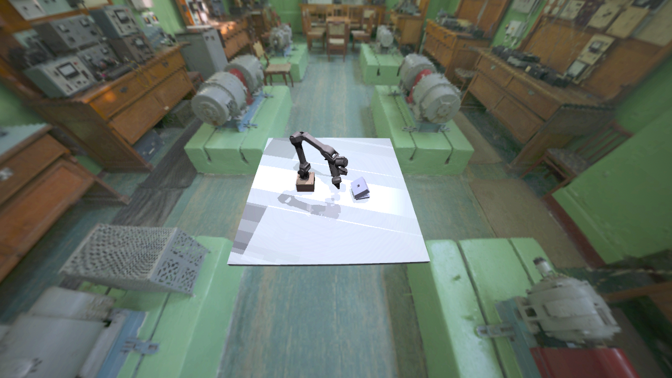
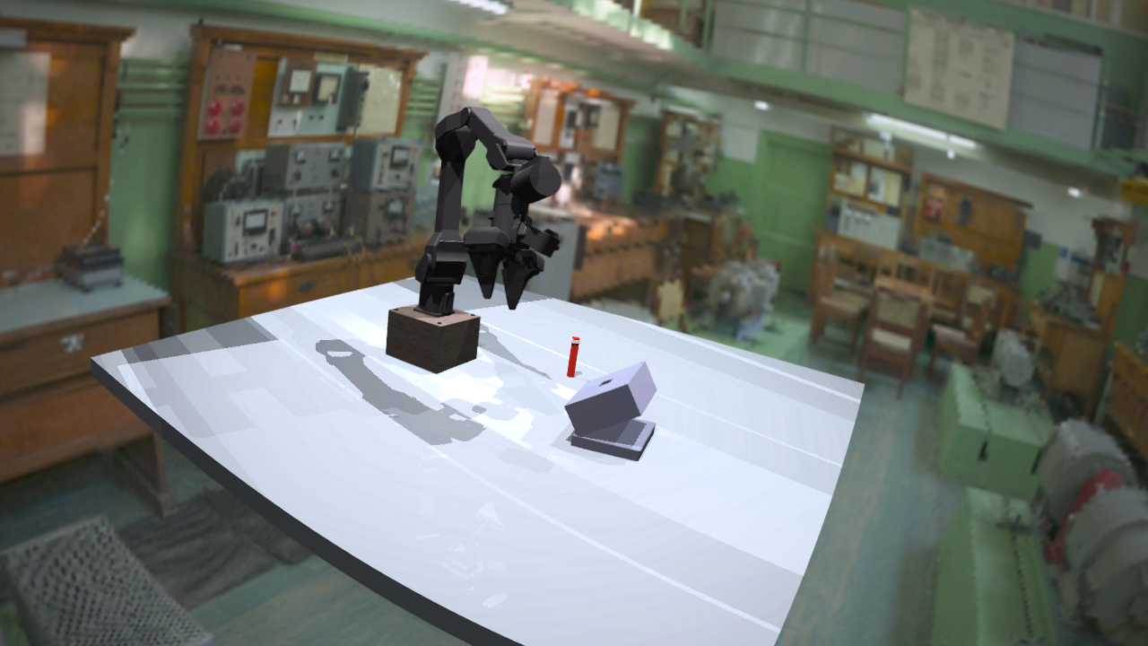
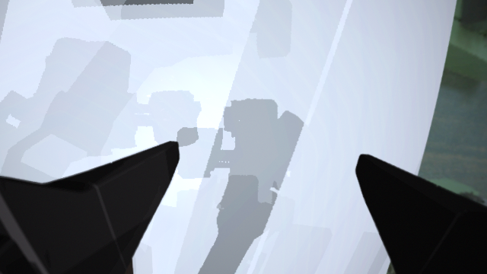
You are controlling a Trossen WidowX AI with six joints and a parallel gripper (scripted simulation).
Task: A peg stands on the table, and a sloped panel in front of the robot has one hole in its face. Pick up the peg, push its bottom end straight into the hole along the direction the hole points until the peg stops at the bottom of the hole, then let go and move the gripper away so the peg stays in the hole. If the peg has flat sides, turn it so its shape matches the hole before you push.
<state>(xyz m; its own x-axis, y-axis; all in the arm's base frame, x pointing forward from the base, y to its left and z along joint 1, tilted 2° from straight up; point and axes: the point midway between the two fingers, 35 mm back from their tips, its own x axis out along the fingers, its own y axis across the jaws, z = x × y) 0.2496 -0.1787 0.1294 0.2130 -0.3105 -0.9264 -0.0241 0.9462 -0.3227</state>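
My gripper tip is now 310 mm to the right of the red square peg and 140 mm above it. Also, from my gripper tip: flat foot plate: 190 mm ahead, 90 mm to the left, 190 mm below; panel block: 180 mm ahead, 80 mm to the left, 130 mm below.
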